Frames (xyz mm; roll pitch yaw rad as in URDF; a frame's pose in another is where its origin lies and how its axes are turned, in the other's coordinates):
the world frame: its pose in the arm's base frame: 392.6 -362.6 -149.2 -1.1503 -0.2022 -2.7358
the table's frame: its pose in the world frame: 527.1 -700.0 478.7 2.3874 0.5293 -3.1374
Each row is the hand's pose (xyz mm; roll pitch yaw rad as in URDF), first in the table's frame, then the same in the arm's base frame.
Working: the table's frame: its pose in the arm's base frame: 131.8 -639.2 774.1 -2.5928 0.3812 0.9273

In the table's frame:
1: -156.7 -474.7 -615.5 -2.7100 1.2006 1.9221
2: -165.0 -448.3 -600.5 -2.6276 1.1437 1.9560
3: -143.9 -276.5 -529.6 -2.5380 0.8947 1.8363
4: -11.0 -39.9 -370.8 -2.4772 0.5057 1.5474
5: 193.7 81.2 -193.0 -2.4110 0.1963 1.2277
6: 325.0 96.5 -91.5 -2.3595 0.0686 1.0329
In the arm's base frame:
1: 149.9 -475.3 1549.7 -0.2861 -0.6689 -0.4971
2: 151.1 -498.1 1528.1 -0.1989 -0.6346 -0.5566
3: 217.0 -592.9 1380.9 0.0486 -0.3968 -0.6674
4: 328.5 -642.7 1091.1 0.2950 0.0475 -0.6405
5: 403.0 -561.0 815.6 0.5230 0.4285 -0.4343
6: 423.1 -467.7 678.9 0.6964 0.5832 -0.2371

